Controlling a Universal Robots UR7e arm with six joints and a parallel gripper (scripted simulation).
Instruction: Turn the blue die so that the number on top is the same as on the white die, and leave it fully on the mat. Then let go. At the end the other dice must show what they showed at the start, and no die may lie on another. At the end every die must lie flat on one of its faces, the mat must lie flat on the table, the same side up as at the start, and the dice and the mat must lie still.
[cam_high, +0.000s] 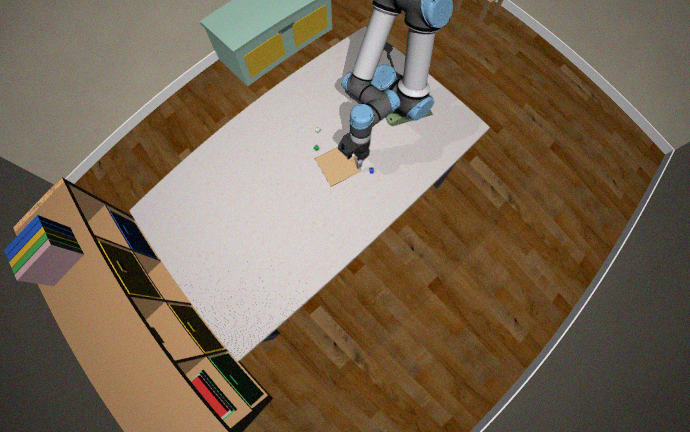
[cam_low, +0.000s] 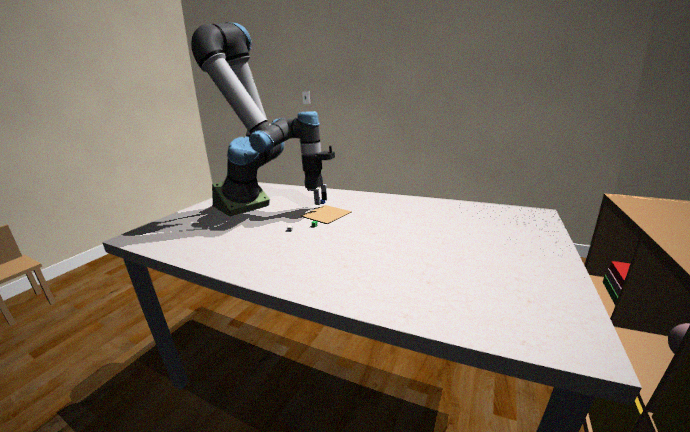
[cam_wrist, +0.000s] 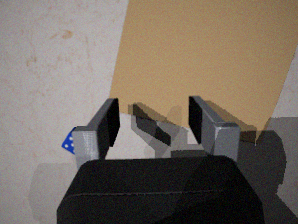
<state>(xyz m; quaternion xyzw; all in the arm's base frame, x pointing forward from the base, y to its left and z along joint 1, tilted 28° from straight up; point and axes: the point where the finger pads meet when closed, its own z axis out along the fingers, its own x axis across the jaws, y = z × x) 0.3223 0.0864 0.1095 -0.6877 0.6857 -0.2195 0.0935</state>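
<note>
The blue die lies 30 mm behind my hand, 70 mm to the left of it and 40 mm below it. Round my hand: green die (50 mm ahead, 160 mm to the right, 40 mm below); then white die (10 mm behind, 220 mm to the right, 40 mm below); then tan mat (40 mm ahead, 50 mm to the right, 40 mm below).
</note>
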